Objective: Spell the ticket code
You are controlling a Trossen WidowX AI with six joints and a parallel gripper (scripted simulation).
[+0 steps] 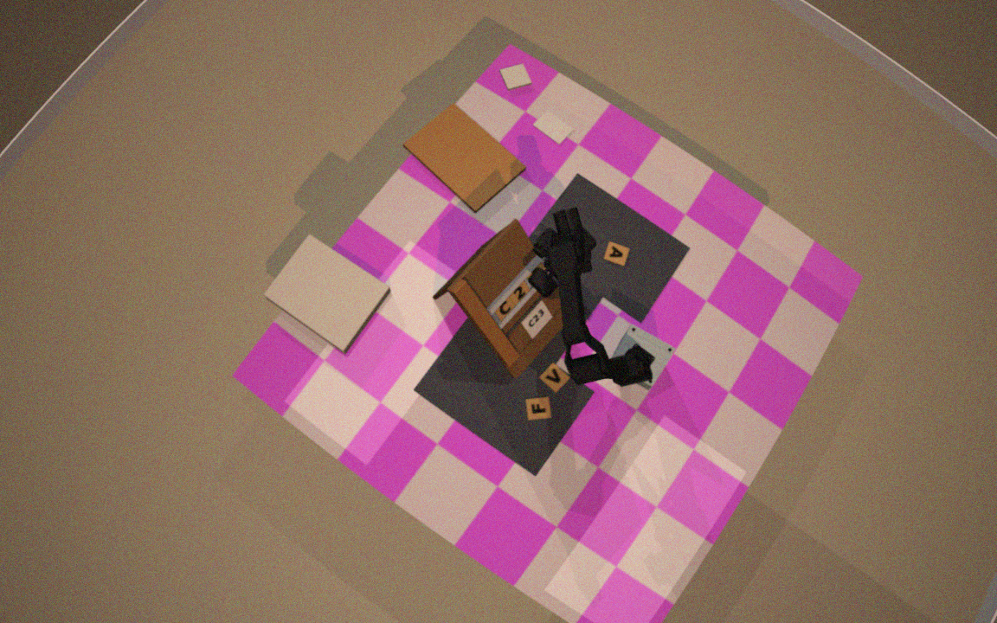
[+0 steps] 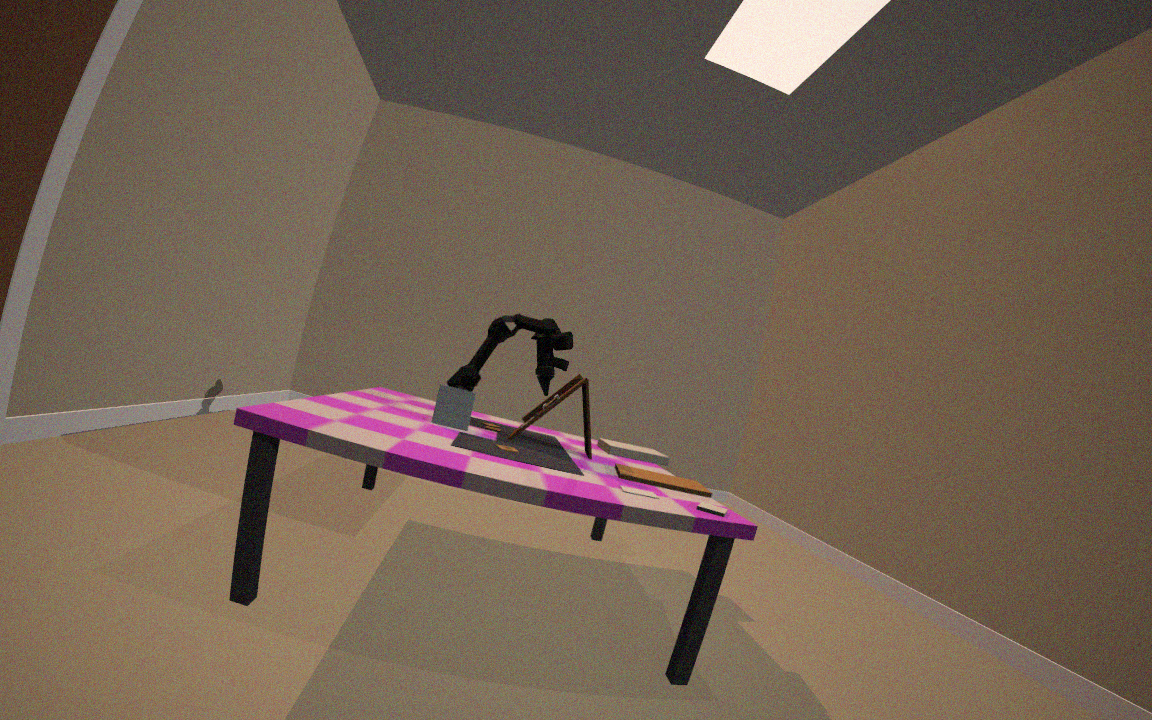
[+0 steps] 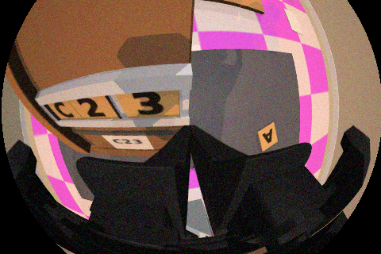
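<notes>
Now: the 3 tile 30 mm to the left of my gripper tip, 30 mm ahead of it and 20 mm below it. Round my gripper tip: c tile (150 mm to the left, 40 mm ahead, 20 mm below); then 2 tile (100 mm to the left, 30 mm ahead, 20 mm below); then white ticket (110 mm below, 100 mm to the left, 30 mm behind).
</notes>
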